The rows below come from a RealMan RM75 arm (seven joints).
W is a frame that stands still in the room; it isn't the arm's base.
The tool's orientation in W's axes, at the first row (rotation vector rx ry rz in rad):
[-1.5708 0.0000 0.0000]
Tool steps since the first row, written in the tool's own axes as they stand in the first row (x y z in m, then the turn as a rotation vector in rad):
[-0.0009 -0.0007 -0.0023 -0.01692 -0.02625 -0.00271]
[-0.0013 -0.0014 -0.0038 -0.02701 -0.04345 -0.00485]
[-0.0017 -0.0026 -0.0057 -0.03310 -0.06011 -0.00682]
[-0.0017 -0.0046 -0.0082 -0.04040 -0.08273 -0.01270]
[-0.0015 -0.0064 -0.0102 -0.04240 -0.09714 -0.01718]
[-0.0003 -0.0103 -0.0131 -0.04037 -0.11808 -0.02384]
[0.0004 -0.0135 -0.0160 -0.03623 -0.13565 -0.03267]
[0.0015 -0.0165 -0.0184 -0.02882 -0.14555 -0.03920]
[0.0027 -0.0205 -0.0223 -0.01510 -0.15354 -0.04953]
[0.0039 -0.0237 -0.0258 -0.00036 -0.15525 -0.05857]
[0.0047 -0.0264 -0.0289 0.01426 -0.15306 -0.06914]
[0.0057 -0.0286 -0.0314 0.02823 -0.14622 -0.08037]
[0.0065 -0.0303 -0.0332 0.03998 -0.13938 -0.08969]
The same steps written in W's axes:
[-0.0009 -0.0023 0.0007 -0.01692 -0.00271 0.02625]
[-0.0013 -0.0038 0.0014 -0.02701 -0.00485 0.04345]
[-0.0017 -0.0057 0.0026 -0.03310 -0.00682 0.06011]
[-0.0017 -0.0082 0.0046 -0.04040 -0.01270 0.08273]
[-0.0015 -0.0102 0.0064 -0.04240 -0.01718 0.09714]
[-0.0003 -0.0131 0.0103 -0.04037 -0.02384 0.11808]
[0.0004 -0.0160 0.0135 -0.03623 -0.03267 0.13565]
[0.0015 -0.0184 0.0165 -0.02882 -0.03920 0.14555]
[0.0027 -0.0223 0.0205 -0.01510 -0.04953 0.15354]
[0.0039 -0.0258 0.0237 -0.00036 -0.05857 0.15525]
[0.0047 -0.0289 0.0264 0.01426 -0.06914 0.15306]
[0.0057 -0.0314 0.0286 0.02823 -0.08037 0.14622]
[0.0065 -0.0332 0.0303 0.03998 -0.08969 0.13938]

